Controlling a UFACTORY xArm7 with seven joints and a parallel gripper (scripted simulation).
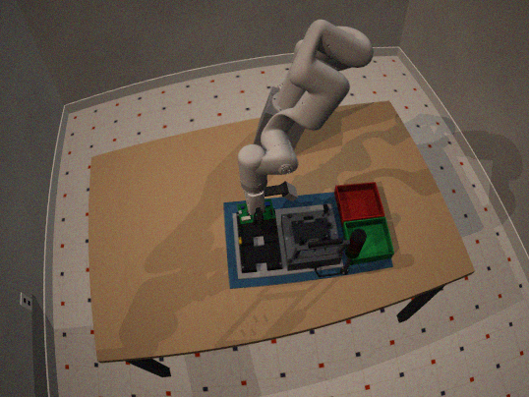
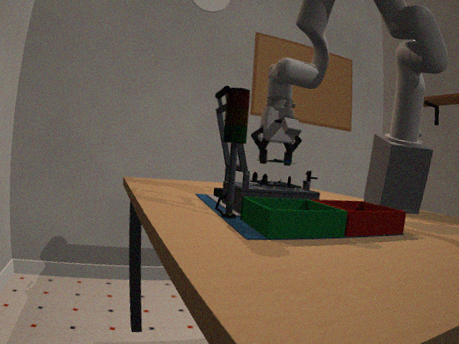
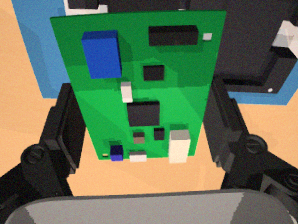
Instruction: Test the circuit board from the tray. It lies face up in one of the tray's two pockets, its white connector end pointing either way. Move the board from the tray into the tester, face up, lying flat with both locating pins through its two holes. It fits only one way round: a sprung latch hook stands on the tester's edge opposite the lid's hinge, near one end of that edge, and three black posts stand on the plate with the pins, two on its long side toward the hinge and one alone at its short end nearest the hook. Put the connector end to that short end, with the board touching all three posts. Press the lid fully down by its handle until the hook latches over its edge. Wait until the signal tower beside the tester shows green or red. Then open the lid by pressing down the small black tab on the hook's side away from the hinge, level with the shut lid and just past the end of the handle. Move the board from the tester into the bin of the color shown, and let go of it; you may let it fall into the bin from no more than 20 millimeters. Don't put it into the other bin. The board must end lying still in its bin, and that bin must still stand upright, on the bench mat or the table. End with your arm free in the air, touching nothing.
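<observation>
My hand is right at the green circuit board. Round my hand: red bin: 37 cm to the left, 11 cm below, 6 cm ahead; then latch hook: 22 cm to the left, 6 cm ahead, 4 cm below; then tester lid: 22 cm ahead, 11 cm to the left, 6 cm above.
</observation>
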